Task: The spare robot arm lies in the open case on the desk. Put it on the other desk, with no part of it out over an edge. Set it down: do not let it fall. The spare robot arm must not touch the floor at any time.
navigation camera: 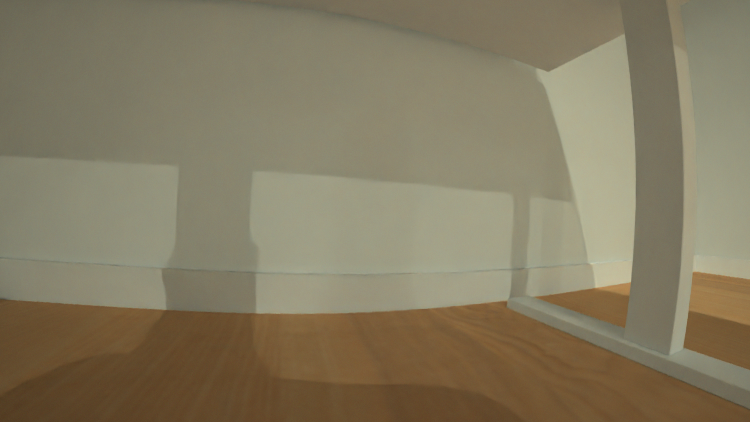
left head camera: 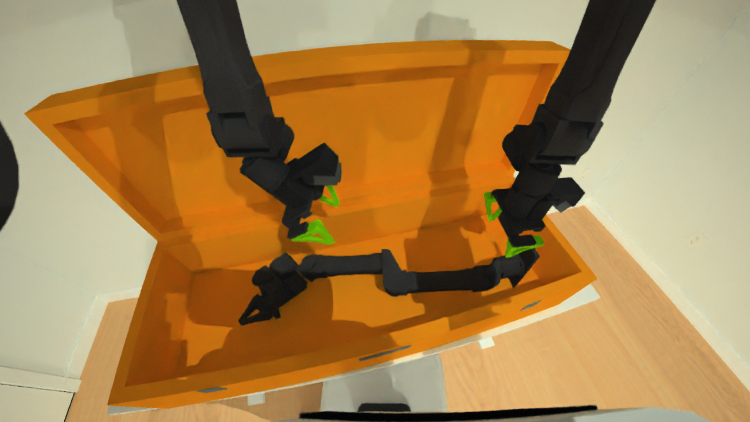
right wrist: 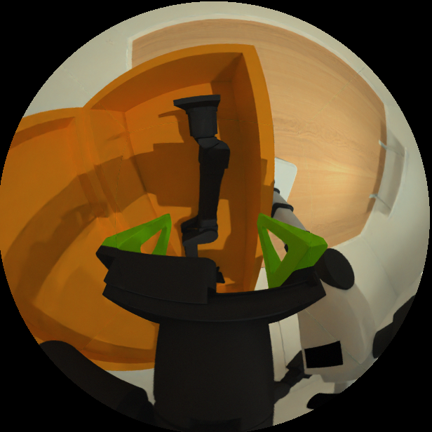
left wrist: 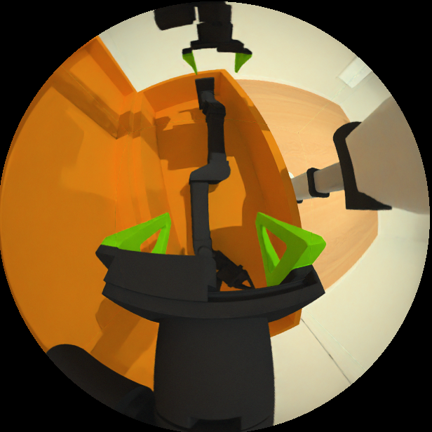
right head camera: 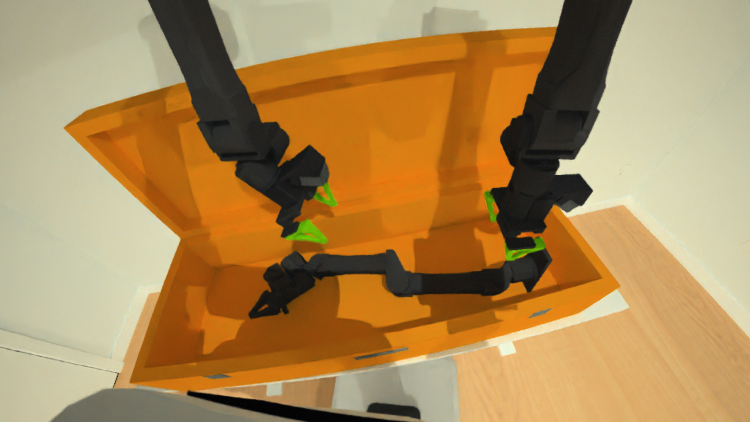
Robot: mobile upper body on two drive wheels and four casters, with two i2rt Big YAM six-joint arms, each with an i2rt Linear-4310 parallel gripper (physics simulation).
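Frame: origin at the left arm's base, x ahead, y left, z up, level; metres.
Seen in the pictures: left gripper, fingertip midpoint: (left head camera: 335, 223) (right head camera: 331, 222); right gripper, fingertip midpoint: (left head camera: 499, 237) (right head camera: 501, 239).
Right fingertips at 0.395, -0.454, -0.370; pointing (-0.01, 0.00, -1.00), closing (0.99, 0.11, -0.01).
Offsets run from my right fingertips to a thing's top centre, as dx, dy, dz. "spot": to the spot under its first point. Level surfaces: height alone.
The black spare robot arm (left head camera: 445, 281) (right head camera: 456, 283) (left wrist: 201, 227) (right wrist: 210, 190) lies stretched along the floor of the open orange case {spot: -0.250, +0.444, -0.177} (left head camera: 293, 375) (right head camera: 293, 367) (right wrist: 267, 125). Its jaw end is at the left in the head views, its flat base plate at the right. My left gripper (left head camera: 335, 224) (right head camera: 330, 224) (left wrist: 212, 217) is open and empty, above the links near the spare arm's jaw end. My right gripper (left head camera: 499, 237) (right head camera: 500, 239) (right wrist: 213, 218) is open and empty, above the base end; one finger overlaps that end in the head views. The other desk does not show.
The case's raised lid {spot: +0.295, +0.216, +0.120} (left head camera: 398, 115) (right head camera: 398, 115) stands behind both grippers, near a pale wall. A white desk edge (left head camera: 582, 299) shows under the case. In the navigation view a desk leg {spot: +0.304, -0.245, -0.741} (navigation camera: 658, 183) with a foot bar (navigation camera: 576, 322) stands at the right on the wooden floor {dz -1.040} (navigation camera: 335, 351).
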